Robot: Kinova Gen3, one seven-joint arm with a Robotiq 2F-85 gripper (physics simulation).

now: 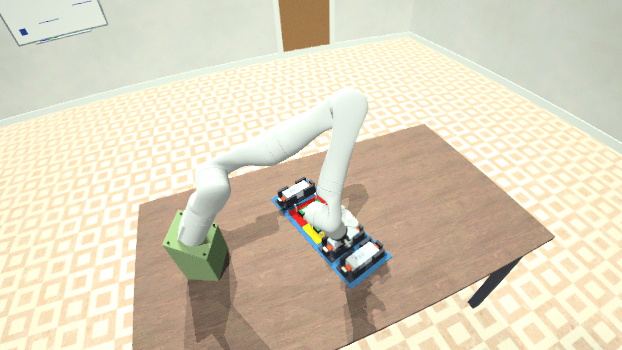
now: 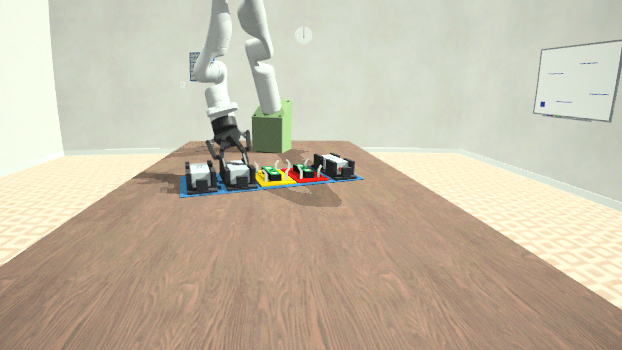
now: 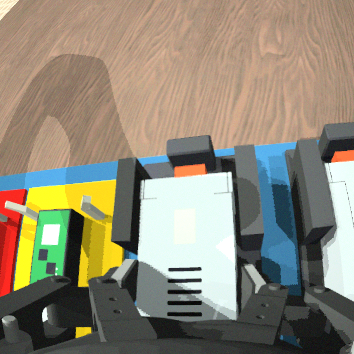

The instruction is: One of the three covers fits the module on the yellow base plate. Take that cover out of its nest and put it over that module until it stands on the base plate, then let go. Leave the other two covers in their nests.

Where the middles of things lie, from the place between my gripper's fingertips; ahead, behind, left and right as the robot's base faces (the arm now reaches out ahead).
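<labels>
I look at the yellow base plate [image 3: 97,254] and measure from my hand: the plate is 100 mm to the left of it, 50 mm behind it and 40 mm below it.
</labels>
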